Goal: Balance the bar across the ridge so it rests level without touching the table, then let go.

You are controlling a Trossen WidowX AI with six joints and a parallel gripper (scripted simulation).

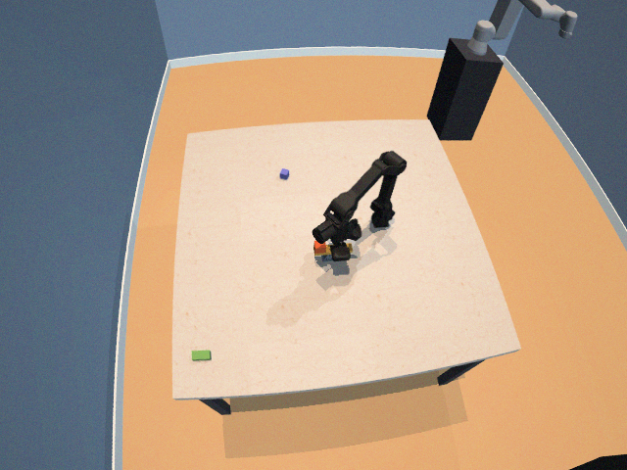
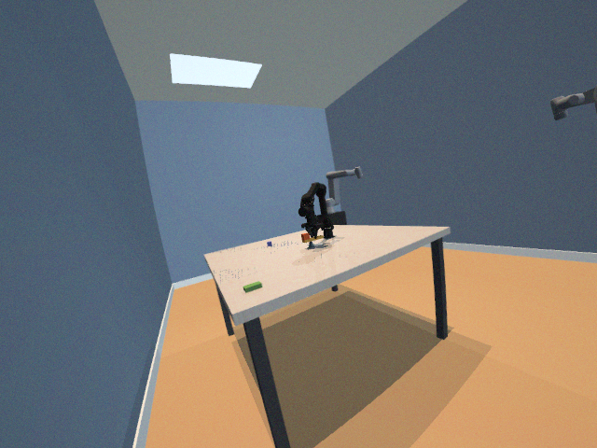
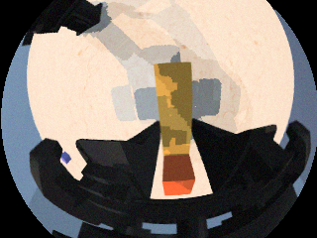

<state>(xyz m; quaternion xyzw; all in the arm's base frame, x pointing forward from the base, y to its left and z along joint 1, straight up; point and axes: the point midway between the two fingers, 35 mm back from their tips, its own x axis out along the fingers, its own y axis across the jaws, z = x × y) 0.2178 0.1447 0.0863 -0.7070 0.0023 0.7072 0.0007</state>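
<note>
The bar is 4 cm ahead of my gripper tip and 1 cm above it. From my gripper tip the other things lie so: flat green block (52 cm ahead, 36 cm to the left, 4 cm below); purple cube (16 cm ahead, 43 cm to the right, 4 cm below).
</note>
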